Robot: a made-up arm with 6 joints.
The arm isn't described. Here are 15 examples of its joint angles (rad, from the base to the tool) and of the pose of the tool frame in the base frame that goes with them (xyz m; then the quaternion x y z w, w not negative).
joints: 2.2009 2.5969 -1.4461 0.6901 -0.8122 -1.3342
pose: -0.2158 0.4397 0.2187 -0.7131 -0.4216 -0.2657 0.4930
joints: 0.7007 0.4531 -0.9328 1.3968 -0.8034 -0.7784
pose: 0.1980 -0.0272 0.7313 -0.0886 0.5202 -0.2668 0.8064
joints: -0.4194 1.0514 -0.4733 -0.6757 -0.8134 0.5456
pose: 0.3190 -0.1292 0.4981 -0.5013 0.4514 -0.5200 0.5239
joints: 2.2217 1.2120 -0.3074 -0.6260 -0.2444 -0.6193
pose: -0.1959 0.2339 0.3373 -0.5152 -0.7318 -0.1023 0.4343
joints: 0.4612 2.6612 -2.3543 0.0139 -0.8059 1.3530
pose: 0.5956 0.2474 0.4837 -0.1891 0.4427 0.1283 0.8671
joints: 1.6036 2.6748 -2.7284 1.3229 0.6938 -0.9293
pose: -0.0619 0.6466 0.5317 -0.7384 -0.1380 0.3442 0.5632
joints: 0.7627 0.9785 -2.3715 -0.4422 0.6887 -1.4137
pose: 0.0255 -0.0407 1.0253 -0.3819 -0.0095 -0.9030 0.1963
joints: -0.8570 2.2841 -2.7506 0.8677 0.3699 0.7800
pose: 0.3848 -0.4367 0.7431 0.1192 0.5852 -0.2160 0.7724
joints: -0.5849 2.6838 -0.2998 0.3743 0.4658 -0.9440
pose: -0.0807 0.0283 0.1429 0.5613 -0.5901 -0.5771 0.0602
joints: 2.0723 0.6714 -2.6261 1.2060 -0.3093 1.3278
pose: 0.2074 -0.3001 0.9370 0.2675 -0.2089 0.9402 0.0285
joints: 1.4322 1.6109 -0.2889 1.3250 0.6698 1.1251
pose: -0.0510 0.1552 0.2087 0.2976 -0.8846 -0.2379 0.2690
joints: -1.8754 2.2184 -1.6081 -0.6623 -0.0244 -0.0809
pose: -0.1930 -0.5580 0.3734 0.1799 -0.8581 0.4065 0.2569
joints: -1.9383 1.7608 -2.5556 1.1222 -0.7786 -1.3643
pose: -0.2057 -0.2144 0.9422 -0.3477 -0.1738 0.8423 0.3734
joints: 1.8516 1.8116 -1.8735 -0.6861 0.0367 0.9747
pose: -0.1021 0.5095 0.6823 -0.6939 0.0025 0.2032 0.6908
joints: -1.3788 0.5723 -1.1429 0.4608 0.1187 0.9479
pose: 0.0211 -0.2303 0.7869 0.2314 0.4395 -0.5808 0.6450
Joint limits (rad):
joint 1: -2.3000..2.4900
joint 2: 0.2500..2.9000
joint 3: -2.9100..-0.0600
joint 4: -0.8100..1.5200
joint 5: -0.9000..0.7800
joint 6: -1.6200..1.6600
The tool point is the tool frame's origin. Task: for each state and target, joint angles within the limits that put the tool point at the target. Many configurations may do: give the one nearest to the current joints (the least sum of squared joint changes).
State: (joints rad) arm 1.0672 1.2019 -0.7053 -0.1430 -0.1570 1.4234
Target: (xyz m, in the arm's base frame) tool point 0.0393 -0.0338 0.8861
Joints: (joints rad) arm 0.9660 0.3325 -1.2444 0.1741 -0.5294 1.2088
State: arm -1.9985 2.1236 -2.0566 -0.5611 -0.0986 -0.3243
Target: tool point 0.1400 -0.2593 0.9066
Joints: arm -1.2558 1.4324 -1.9017 -0.8100 -0.7932 -0.4741
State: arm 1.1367 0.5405 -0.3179 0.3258 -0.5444 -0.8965
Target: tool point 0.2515 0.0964 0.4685
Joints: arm 0.6957 0.5879 -0.0938 0.4973 -0.6134 -0.8549
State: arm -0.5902 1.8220 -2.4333 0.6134 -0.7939 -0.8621
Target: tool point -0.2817 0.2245 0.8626
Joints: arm -0.9085 0.9663 -2.9100 0.4598 -0.8314 -0.9025
